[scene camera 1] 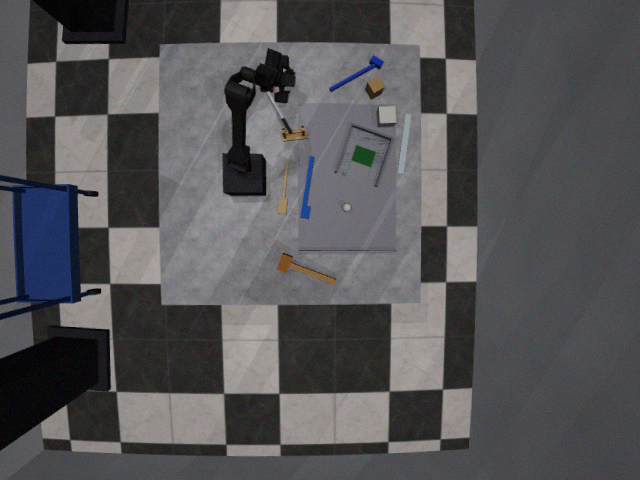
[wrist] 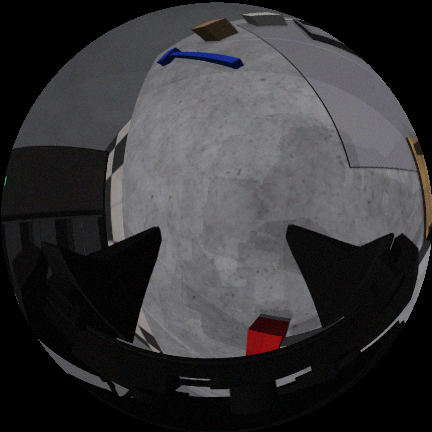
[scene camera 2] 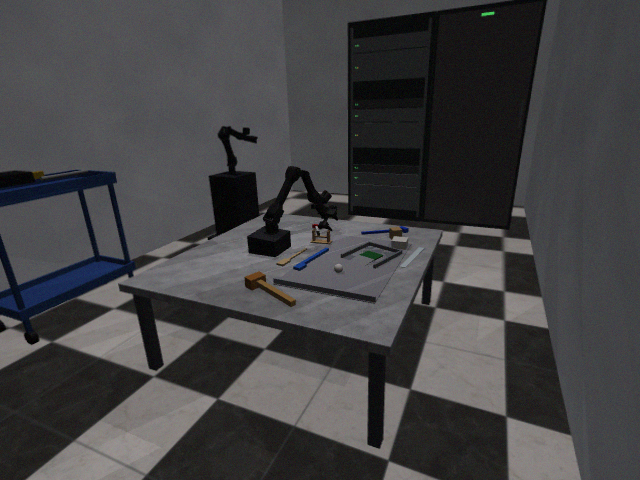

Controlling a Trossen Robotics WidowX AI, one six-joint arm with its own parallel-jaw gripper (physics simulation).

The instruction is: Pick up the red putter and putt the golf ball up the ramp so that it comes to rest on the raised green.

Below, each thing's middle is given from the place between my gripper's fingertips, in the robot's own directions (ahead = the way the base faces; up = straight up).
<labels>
My hand is 32 cm short of the blue mallet (wrist: 230, 61), 6 cm to the right of it and 1 cm above it.
</labels>
